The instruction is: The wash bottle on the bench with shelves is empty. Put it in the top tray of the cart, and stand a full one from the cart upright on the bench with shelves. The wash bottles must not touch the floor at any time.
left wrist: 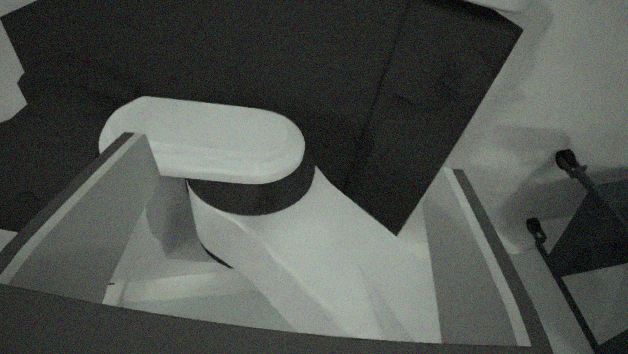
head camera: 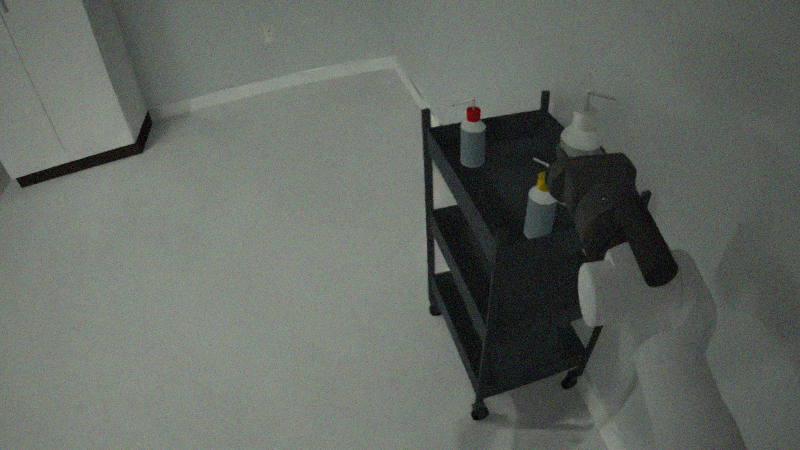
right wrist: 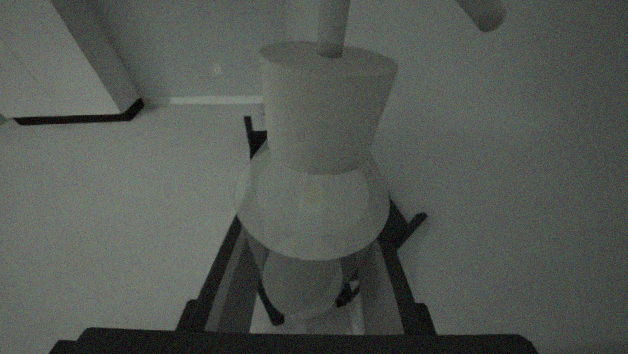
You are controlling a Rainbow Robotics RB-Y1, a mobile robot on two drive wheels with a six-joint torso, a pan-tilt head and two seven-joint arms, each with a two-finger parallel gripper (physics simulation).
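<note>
My right gripper is shut on a translucent, empty-looking wash bottle with a white cap, held upright. In the head view the bottle overlaps the right side of the black cart; its height over the tray is hard to tell. A full wash bottle with a red cap stands toward the back of the top tray, and a full one with a yellow cap stands nearer. My left gripper is open and empty. The bench with shelves does not show.
A white cabinet stands at the far left. Walls with a white skirting board meet behind the cart. The cart has lower shelves and wheels. White and black robot parts show beyond my left fingers.
</note>
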